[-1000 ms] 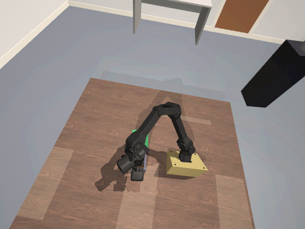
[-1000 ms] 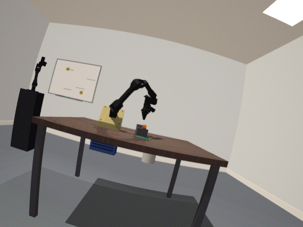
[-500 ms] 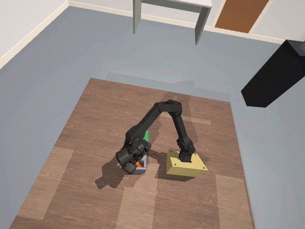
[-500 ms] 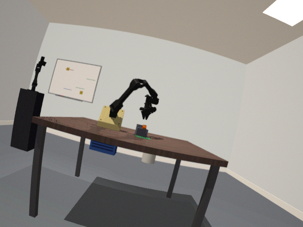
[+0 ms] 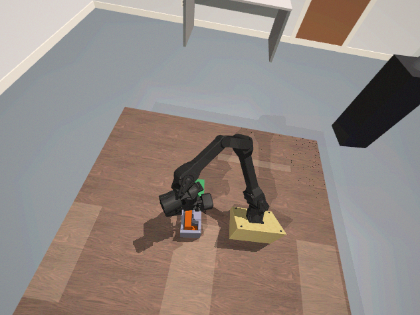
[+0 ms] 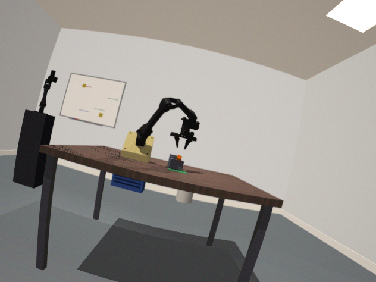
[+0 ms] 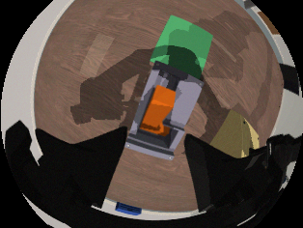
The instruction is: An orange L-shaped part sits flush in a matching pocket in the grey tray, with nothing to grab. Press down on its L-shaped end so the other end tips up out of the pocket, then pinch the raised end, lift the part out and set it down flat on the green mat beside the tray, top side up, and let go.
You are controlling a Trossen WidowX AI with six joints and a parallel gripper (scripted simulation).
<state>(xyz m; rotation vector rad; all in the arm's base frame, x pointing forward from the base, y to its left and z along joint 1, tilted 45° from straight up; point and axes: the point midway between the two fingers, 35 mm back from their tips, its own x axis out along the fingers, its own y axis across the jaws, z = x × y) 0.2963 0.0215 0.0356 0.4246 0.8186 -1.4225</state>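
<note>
My gripper tip is 2 cm past the orange L-shaped part, 2 cm to the right of it and 10 cm above it. Round my gripper tip: green mat (1 cm behind, 16 cm to the right, 16 cm below).
</note>
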